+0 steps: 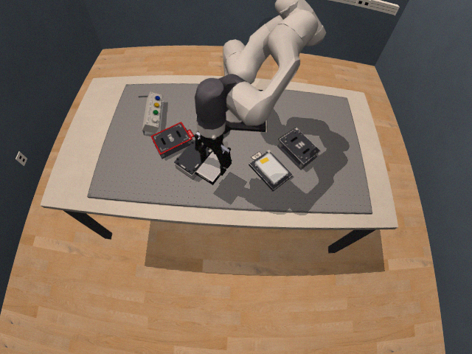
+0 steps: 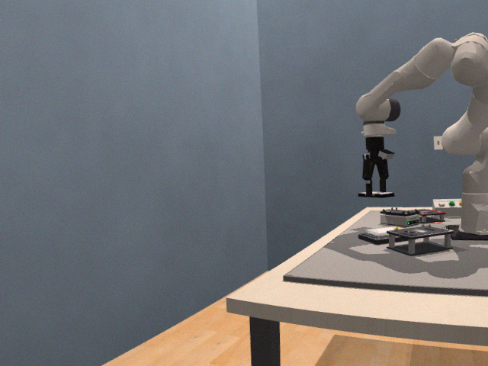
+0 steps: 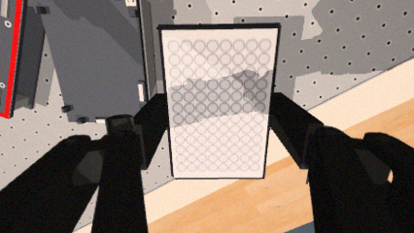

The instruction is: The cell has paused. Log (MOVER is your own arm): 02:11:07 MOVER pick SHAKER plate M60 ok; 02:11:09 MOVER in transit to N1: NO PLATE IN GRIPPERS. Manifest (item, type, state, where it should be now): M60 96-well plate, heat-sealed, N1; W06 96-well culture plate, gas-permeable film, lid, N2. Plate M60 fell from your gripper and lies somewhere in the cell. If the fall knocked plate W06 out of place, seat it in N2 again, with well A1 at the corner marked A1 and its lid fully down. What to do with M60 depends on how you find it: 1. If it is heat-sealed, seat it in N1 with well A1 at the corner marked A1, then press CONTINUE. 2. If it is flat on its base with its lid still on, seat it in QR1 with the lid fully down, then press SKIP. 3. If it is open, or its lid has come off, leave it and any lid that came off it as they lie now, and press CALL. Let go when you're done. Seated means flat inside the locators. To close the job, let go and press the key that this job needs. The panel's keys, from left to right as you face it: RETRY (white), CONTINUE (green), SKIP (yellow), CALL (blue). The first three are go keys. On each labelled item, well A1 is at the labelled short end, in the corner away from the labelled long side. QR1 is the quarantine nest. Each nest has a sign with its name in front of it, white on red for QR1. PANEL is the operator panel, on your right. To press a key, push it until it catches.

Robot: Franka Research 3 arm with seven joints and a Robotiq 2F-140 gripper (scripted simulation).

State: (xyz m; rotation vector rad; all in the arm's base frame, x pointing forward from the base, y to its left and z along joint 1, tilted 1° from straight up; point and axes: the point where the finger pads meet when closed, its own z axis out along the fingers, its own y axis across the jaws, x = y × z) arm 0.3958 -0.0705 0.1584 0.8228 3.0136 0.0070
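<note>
My gripper is now 2 cm above the plate M60. Round my hand: plate W06 (7 cm behind, 24 cm to the left, 13 cm below); then shaker block (6 cm behind, 11 cm to the right, 10 cm below); then A1 mark (28 cm behind, 37 cm to the left, 10 cm below).
</note>
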